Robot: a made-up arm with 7 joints.
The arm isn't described. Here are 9 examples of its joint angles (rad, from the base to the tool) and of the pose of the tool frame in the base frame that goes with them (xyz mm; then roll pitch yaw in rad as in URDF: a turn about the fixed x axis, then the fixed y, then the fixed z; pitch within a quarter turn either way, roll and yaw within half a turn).
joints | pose
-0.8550 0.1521 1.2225 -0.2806 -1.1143 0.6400 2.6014 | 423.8 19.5 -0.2 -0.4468 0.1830 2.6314
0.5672 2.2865 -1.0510 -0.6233 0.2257 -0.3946 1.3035 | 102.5 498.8 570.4 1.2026 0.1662 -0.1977
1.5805 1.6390 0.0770 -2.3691 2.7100 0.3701 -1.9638 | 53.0 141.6 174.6 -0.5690 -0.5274 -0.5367
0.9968 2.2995 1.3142 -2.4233 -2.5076 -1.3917 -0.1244 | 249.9 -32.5 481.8 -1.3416 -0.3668 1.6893
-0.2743 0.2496 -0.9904 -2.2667 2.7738 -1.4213 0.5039 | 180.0 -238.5 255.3 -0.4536 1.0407 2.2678
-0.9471 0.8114 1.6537 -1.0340 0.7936 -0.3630 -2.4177 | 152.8 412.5 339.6 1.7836 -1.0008 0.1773
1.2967 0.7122 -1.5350 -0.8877 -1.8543 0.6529 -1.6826 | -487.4 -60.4 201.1 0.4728 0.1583 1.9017
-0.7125 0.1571 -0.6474 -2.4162 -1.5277 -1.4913 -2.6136 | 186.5 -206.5 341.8 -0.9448 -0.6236 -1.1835
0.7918 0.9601 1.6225 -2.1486 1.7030 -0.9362 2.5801 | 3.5 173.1 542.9 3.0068 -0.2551 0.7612
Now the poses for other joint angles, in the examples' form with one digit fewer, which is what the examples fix.
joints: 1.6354 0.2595 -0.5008 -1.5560 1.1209 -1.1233 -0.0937
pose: -257 -98 92 0.069 -0.922 1.119
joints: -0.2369 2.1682 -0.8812 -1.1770 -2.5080 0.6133 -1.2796
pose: 231 428 471 -0.732 -1.128 0.879
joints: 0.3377 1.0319 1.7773 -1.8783 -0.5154 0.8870 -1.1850
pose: -76 288 580 2.133 -0.145 0.566
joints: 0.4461 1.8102 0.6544 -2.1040 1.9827 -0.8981 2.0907
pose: 246 84 521 -2.651 0.328 0.562
